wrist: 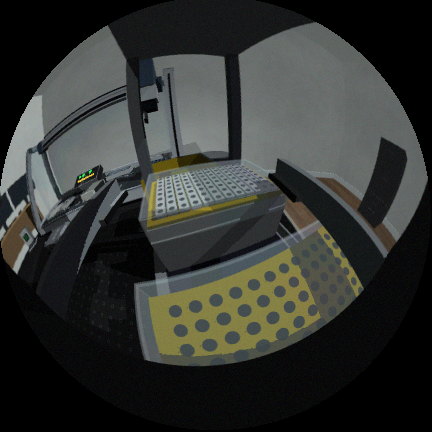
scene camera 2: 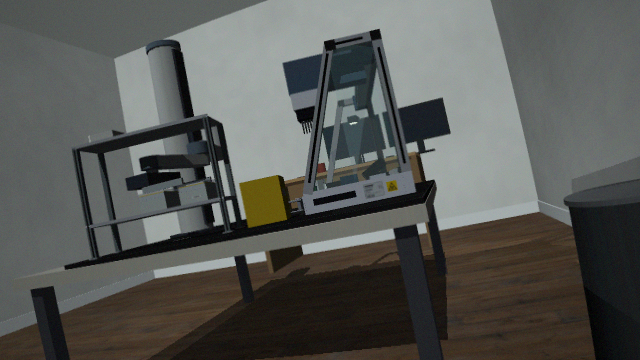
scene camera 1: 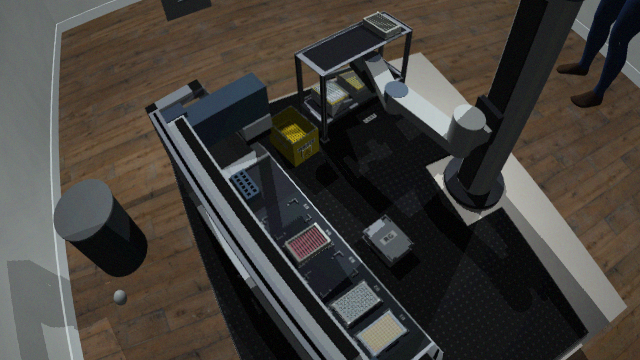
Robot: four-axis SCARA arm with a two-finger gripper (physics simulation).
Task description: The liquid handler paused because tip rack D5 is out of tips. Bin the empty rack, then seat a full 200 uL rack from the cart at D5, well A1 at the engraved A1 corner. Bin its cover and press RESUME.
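Where they show: gripper, fingertip midpoint: (wrist: 194, 171) (scene camera 2: 197, 180) (scene camera 1: 333, 90); arm's base, origin of the base link: (scene camera 1: 473, 181).
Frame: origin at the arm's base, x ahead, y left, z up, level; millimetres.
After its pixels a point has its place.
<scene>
My gripper (wrist: 194, 171) @(x 364, y -506, z 190 mm) is open, its fingers on either side of a clear-covered rack (scene camera 1: 330, 94) @(x 381, y -496, z 183 mm) (scene camera 2: 197, 191) (wrist: 212, 187) @(x 346, y -520, z 182 mm) with pale tips and yellow edges on the cart's lower shelf. Whether they are level with it is unclear. A second clear-covered rack (scene camera 1: 355, 81) @(x 259, y -520, z 182 mm) (scene camera 2: 157, 199) (wrist: 235, 305), its top yellow with dark holes, is beside it, nearer the wrist camera. Slot D5 (scene camera 1: 286, 218) @(x 720, y -140, z 71 mm) holds no rack; its corner brackets show. The yellow waste bin (scene camera 1: 303, 152) @(x 555, y -370, z 68 mm) (scene camera 2: 264, 201) @(x 586, y -528, z 79 mm) (wrist: 175, 162) @(x 613, y -443, z 133 mm) holds a yellow perforated rack (scene camera 1: 292, 133) @(x 565, y -445, z 103 mm). Engraving and RESUME button cannot be made out.
The cart (scene camera 1: 345, 47) @(x 302, y -529, z 363 mm) (scene camera 2: 145, 134) @(x 264, y -590, z 359 mm) (wrist: 233, 105) @(x 464, y -568, z 259 mm) has posts and a top shelf above the arm, carrying another rack (scene camera 1: 382, 25) @(x 127, y -561, z 392 mm). A grey RG box (scene camera 1: 388, 239) @(x 450, y 78, z 63 mm) sits on the bench mat. A pink rack (scene camera 1: 307, 243) @(x 698, y -15, z 92 mm) stands at D4. A panel (wrist: 89, 176) @(x 801, y 90, z 129 mm) shows green and amber lights.
</scene>
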